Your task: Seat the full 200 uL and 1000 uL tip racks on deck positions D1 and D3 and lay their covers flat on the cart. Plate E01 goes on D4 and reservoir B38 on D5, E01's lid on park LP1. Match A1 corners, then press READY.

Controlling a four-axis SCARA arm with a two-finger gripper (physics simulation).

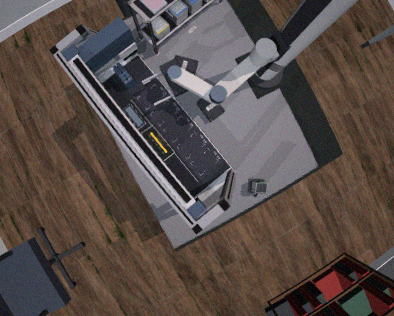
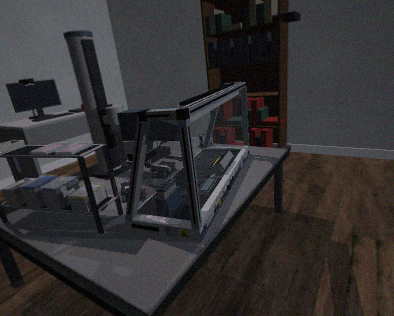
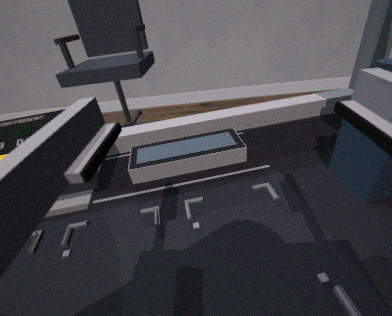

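Note:
My gripper [image 1: 156, 90] [image 3: 223, 101] is open and empty above the dark deck [image 1: 186, 159] [image 3: 235, 200], its fingers wide apart. Corner brackets mark deck positions below it; their labels are unreadable. The cart [image 1: 154, 45] [image 2: 98, 220] holds several boxes on its lower shelf, among them a yellow-marked box [image 1: 160, 26] [image 2: 87, 196] and a blue-topped box [image 1: 177, 10] [image 2: 37, 183]. Pinkish flat pieces [image 1: 151, 4] [image 2: 74, 148] lie on its top shelf. Which box is a tip rack, plate E01 or reservoir B38 is too small to tell. READY cannot be made out.
A low box with a blue-grey top [image 1: 134, 115] [image 3: 187, 147] sits along the deck's far edge. A yellow strip [image 1: 159, 142] lies beside it. A blue block [image 1: 123, 74] [image 2: 168, 197] [image 3: 352, 160] stands at the deck's end. The enclosure frame [image 2: 192, 170] surrounds the deck.

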